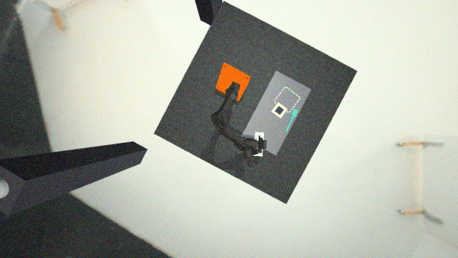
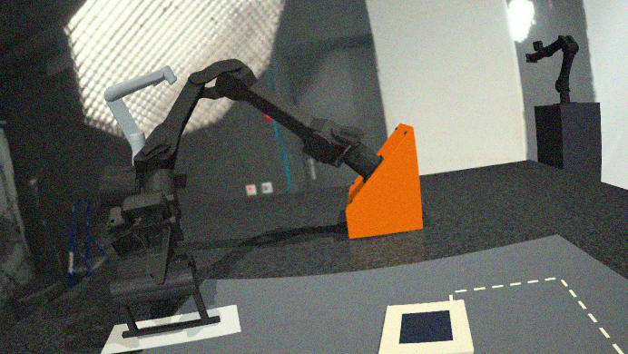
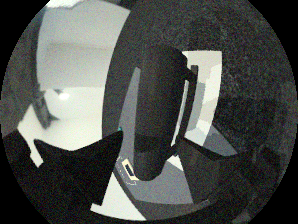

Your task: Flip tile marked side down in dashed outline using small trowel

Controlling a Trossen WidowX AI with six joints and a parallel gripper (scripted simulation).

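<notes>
Right now my gripper tip is 280 mm to the right of the grey mat and 80 mm above it. From my gripper tip the other things lie so: teal trowel: 300 mm to the left, 140 mm ahead, 60 mm below; tile: 310 mm to the left, 60 mm below, 10 mm ahead.
</notes>
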